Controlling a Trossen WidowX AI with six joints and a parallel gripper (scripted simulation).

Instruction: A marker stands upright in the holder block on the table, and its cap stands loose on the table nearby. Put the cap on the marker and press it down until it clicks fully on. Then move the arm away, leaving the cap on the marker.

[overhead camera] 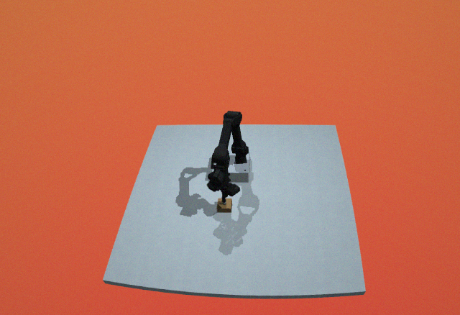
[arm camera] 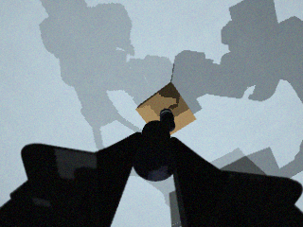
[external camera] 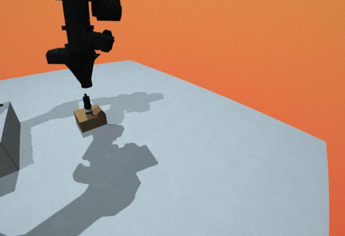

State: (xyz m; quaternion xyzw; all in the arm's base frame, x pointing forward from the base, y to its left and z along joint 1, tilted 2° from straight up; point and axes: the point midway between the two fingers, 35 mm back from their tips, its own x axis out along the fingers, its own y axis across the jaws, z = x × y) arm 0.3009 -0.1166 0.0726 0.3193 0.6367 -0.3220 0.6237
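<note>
Now: gripper tip 11 cm above the tan holder block, 1 cm to the left of it and 1 cm past it. Also, from my gripper tip: dark marker cap: 1 cm above.
</note>
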